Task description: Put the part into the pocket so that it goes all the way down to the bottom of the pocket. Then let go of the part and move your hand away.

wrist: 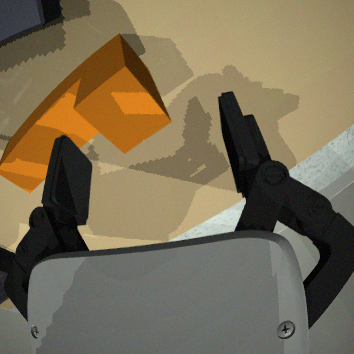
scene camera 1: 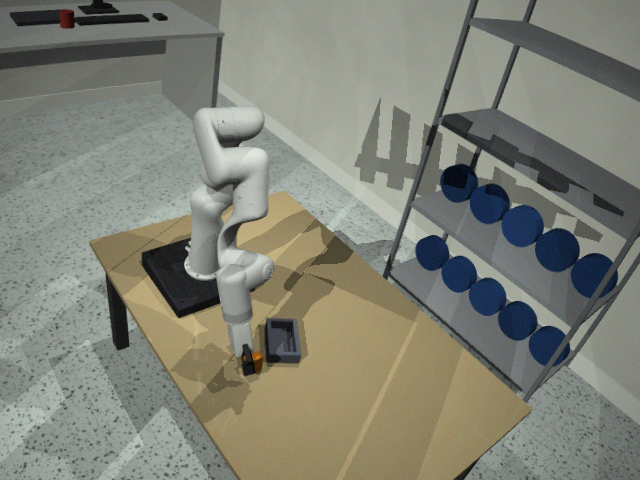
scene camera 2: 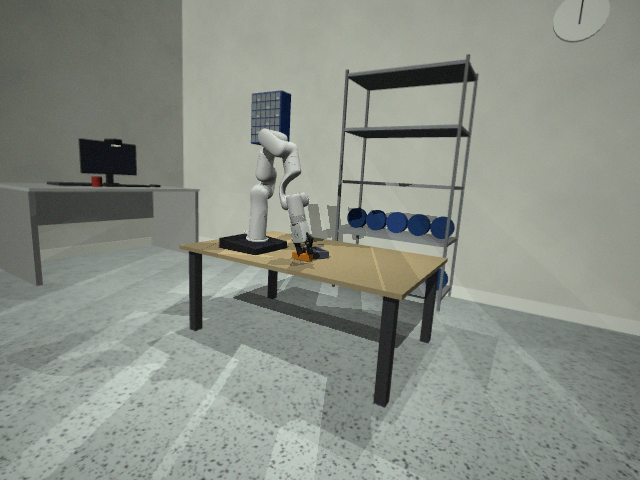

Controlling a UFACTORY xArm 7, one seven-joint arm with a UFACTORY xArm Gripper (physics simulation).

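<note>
The orange part (scene camera 1: 257, 362) (scene camera 2: 301, 256) (wrist: 124, 107) is a bar with a raised block at its end and a lower stretch beside it. It is at the table, beside the grey pocket block (scene camera 1: 283, 358) (scene camera 2: 321, 254) (wrist: 19, 20), outside its recess. My gripper (scene camera 1: 249, 369) (scene camera 2: 305, 251) (wrist: 144, 130) is open at the part, its fingers wide apart. In the wrist view the left finger overlaps the part's lower stretch, and the right finger stands apart from the part across a visible gap. Whether the left finger touches the part cannot be told.
The wooden table (scene camera 1: 330, 403) (scene camera 2: 361, 268) carries the arm's black base plate (scene camera 1: 180, 302) (scene camera 2: 242, 246) behind the gripper. The near table edge runs close to the gripper. A shelf rack (scene camera 1: 427, 149) (scene camera 2: 343, 155) with blue discs stands beyond the table. A desk (scene camera 1: 191, 28) (scene camera 2: 175, 189) is farther back.
</note>
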